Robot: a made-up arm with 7 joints.
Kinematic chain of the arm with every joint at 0, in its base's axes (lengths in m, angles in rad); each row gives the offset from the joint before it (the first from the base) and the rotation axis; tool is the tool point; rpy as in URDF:
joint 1: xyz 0 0 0 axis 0.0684 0.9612 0.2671
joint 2: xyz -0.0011 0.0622 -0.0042 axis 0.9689 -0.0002 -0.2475
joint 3: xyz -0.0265 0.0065 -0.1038 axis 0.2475 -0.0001 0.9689
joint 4: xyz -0.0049 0 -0.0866 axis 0.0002 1 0
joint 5: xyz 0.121 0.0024 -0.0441 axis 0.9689 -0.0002 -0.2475
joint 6: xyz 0.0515 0 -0.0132 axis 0.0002 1 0
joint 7: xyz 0.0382 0 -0.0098 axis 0.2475 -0.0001 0.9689
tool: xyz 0 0 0 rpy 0 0.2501 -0.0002
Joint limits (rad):
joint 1: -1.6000..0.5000
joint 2: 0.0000..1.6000
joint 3: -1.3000..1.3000
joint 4: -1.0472..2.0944
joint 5: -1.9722..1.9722
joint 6: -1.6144..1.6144
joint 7: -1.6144..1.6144
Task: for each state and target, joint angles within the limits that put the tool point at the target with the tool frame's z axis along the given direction. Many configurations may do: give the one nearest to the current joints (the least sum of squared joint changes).
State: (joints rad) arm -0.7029 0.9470 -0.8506 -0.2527 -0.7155 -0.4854 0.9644
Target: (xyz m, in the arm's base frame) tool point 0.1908 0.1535 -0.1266 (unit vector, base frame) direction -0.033 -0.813 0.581
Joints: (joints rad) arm -0.3214 1.6000 -0.6986 -0.4773 -0.5277 0.0777 0.9644
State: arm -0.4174 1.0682 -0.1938 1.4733 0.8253 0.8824 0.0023
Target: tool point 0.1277 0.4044 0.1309 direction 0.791 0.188 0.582
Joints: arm -0.6824 1.5585 0.6030 0.7658 0.7070 1.0584 0.0023
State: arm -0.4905 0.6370 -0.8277 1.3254 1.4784 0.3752 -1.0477
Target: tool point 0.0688 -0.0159 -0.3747 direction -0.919 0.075 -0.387
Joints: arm -0.3053 0.2657 -1.3000 0.6923 1.9432 0.0868 -1.0477
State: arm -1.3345 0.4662 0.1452 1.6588 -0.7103 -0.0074 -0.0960
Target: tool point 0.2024 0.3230 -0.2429 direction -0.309 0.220 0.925
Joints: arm -0.8248 0.7435 0.4071 1.7161 -1.0413 -0.7139 -0.0960
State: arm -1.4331 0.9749 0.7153 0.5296 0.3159 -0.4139 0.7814
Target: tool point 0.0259 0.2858 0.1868 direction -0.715 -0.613 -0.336
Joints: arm -1.6000 1.0564 1.1123 -0.2048 -0.2297 -0.0097 0.7814
